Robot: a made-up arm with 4 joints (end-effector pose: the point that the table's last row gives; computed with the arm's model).
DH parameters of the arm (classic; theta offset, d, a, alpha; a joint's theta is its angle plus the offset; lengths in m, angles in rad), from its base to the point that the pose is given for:
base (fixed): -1.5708 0.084 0 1.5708
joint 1: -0.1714 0 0.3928 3.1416
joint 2: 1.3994 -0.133 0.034 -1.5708
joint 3: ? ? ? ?
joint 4: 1.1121 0 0.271 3.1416
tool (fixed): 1.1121 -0.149 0 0
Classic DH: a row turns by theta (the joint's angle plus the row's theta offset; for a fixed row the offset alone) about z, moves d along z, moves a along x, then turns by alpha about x.
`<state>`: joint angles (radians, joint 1 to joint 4).
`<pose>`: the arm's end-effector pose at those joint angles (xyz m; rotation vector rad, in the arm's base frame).
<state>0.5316 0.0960 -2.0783 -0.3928</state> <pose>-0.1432 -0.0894 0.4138 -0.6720 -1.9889 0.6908</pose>
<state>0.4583 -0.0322 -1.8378 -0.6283</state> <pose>-0.0750 -0.0291 0.3708 -0.9151 -1.6635 0.8837</pose>
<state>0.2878 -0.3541 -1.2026 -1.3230</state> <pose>0.1320 0.0787 0.0775 -1.2896 -0.6358 1.4980</pose>
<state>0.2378 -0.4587 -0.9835 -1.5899</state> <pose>0.1715 0.0713 -0.0759 -1.2954 -0.2360 1.7296</pose>
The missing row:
joint 3: -1.5708 0.35 0.085 -1.5708
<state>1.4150 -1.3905 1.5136 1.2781</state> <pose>-0.2882 -0.2588 0.3352 1.7039 0.8874 1.6298</pose>
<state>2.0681 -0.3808 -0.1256 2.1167</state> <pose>-0.2978 -0.2927 0.3753 -1.2232 -2.2947 -0.7375</pose>
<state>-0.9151 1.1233 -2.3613 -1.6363</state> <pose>-0.2553 -0.6667 0.0361 -0.2935 -1.2592 -0.8716</pose>
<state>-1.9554 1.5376 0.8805 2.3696</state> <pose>-0.3564 -0.2053 -0.4036 1.0580 2.0857 0.7966</pose>
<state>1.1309 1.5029 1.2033 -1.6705</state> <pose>-0.1589 0.3730 0.2298 1.2636 0.6387 1.6471</pose>
